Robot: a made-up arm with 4 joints.
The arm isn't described. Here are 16 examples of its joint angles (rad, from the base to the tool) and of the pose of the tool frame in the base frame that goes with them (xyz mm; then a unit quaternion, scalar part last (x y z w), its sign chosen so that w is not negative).
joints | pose
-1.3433 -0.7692 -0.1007 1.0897 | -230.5 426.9 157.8 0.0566 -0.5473 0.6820 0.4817
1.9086 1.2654 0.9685 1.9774 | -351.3 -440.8 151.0 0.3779 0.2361 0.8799 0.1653
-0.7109 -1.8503 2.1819 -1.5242 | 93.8 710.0 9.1 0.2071 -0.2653 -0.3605 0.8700
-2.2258 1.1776 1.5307 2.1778 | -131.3 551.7 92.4 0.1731 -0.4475 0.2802 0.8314
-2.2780 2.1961 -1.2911 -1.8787 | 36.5 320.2 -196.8 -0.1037 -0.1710 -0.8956 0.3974
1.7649 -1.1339 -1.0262 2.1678 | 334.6 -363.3 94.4 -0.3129 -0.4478 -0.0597 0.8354
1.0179 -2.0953 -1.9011 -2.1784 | 548.8 53.9 -54.7 0.2338 -0.7991 -0.0136 0.5538
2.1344 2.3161 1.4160 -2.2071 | -473.9 -303.7 -202.2 0.7369 -0.2177 0.5887 0.2508
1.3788 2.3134 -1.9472 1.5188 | -28.3 -230.5 -114.3 -0.0165 0.9270 -0.1399 0.3475
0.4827 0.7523 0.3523 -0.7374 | 261.0 -178.2 416.7 0.4778 0.2841 -0.2197 0.8017
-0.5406 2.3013 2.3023 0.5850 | 448.1 237.5 -142.9 0.0394 0.7897 -0.3404 0.5089
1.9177 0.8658 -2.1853 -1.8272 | -412.3 -154.7 227.9 -0.2144 0.4850 -0.0796 0.8441
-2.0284 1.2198 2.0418 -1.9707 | 69.6 611.0 168.7 -0.1372 0.9662 -0.2168 0.0261
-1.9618 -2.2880 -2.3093 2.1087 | -395.4 64.4 -65.3 -0.1387 0.2704 0.9523 0.0274
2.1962 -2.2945 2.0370 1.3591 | -10.4 -589.9 12.8 0.9276 -0.1905 -0.2979 0.1204
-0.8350 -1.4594 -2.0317 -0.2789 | -59.7 445.0 293.1 -0.6481 0.3861 0.6546 0.0489
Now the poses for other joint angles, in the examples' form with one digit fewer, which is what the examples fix.
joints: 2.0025 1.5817 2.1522 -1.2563
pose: -497 -370 48 -0.935 0.157 0.081 0.307
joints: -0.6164 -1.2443 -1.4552 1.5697
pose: 3 402 118 0.117 -0.125 0.871 0.461
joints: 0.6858 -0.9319 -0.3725 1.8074
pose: 529 45 129 -0.349 -0.553 0.218 0.724
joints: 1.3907 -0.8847 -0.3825 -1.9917
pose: 507 -194 273 0.219 0.844 -0.464 0.152
